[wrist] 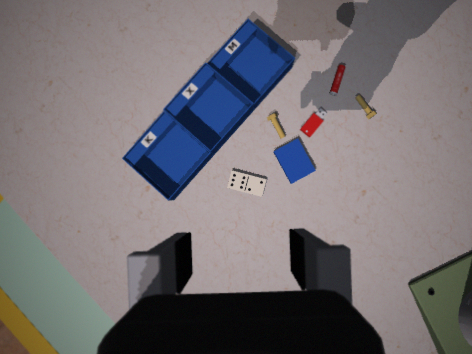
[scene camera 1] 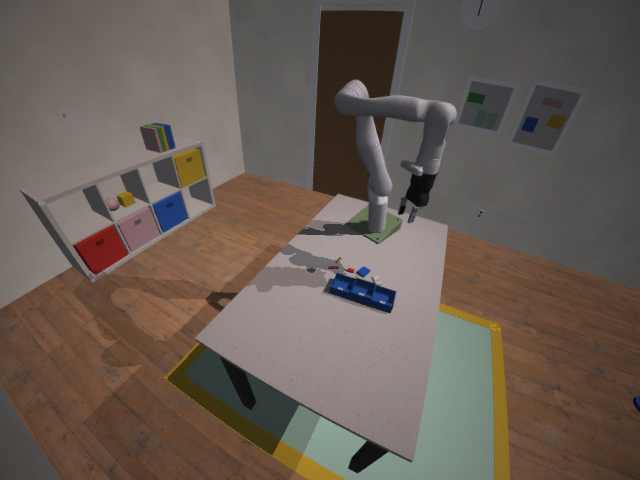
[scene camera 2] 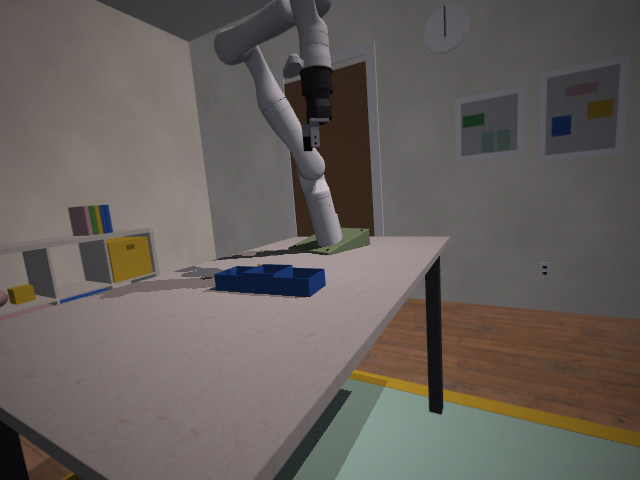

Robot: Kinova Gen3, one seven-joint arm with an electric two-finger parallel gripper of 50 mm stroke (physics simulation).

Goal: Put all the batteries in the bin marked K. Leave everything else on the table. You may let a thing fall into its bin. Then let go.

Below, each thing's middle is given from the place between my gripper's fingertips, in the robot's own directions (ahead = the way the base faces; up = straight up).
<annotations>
Right now the blue block (wrist: 292, 157) is 20 mm ahead of my hand, 100 mm to the right of it and 310 mm below it. The rest, counted from my hand: blue three-compartment tray (scene camera 2: 275, 279) (140 mm ahead, 40 mm to the right, 300 mm below).
</annotations>
